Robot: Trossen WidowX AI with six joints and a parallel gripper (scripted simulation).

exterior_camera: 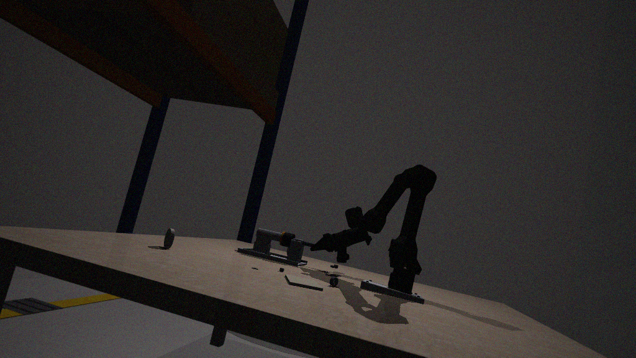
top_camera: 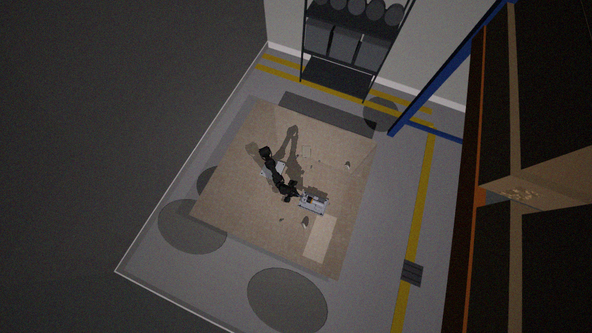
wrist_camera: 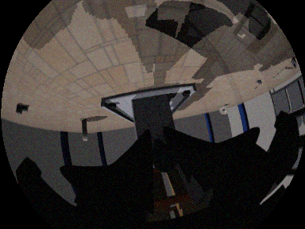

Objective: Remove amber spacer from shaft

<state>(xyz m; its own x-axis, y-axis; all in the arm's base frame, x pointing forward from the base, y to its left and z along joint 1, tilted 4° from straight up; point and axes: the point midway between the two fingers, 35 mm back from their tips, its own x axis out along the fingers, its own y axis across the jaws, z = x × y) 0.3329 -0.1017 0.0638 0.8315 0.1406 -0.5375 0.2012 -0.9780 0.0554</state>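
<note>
My gripper tip is now 11 cm short of the amber spacer, 2 cm to the right of it and 2 cm below it. The rest, counted from my gripper tip: flat plate 18 cm behind, 41 cm to the left, 6 cm below.
</note>
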